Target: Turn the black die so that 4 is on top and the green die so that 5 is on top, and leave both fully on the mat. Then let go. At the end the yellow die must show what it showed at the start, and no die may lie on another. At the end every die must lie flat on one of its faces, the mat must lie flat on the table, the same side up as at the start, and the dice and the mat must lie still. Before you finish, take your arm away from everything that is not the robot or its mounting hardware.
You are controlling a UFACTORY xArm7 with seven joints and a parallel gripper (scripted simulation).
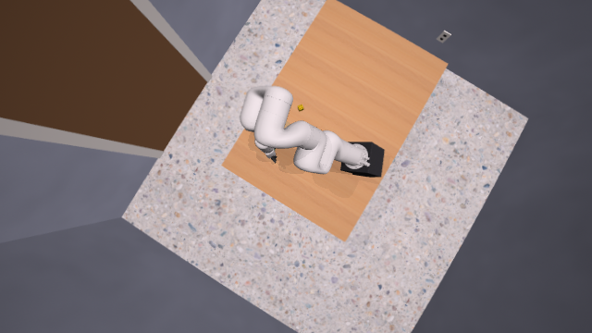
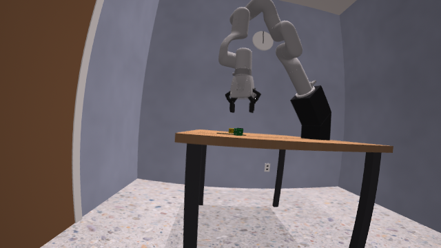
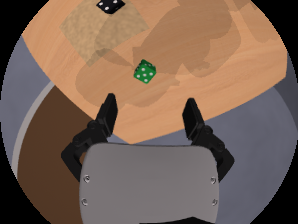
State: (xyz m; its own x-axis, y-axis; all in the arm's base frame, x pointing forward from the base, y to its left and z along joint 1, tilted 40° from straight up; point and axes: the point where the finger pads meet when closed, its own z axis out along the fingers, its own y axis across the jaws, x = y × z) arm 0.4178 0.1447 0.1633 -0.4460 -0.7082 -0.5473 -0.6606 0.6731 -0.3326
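Right now my hand is 1 cm short of the green die, 1 cm to the left of it and 10 cm above it. Also, from my hand: yellow die (33 cm to the right, 10 cm below); black die (2 cm behind, 15 cm to the right, 9 cm below); tan mat (2 cm ahead, 15 cm to the right, 11 cm below).
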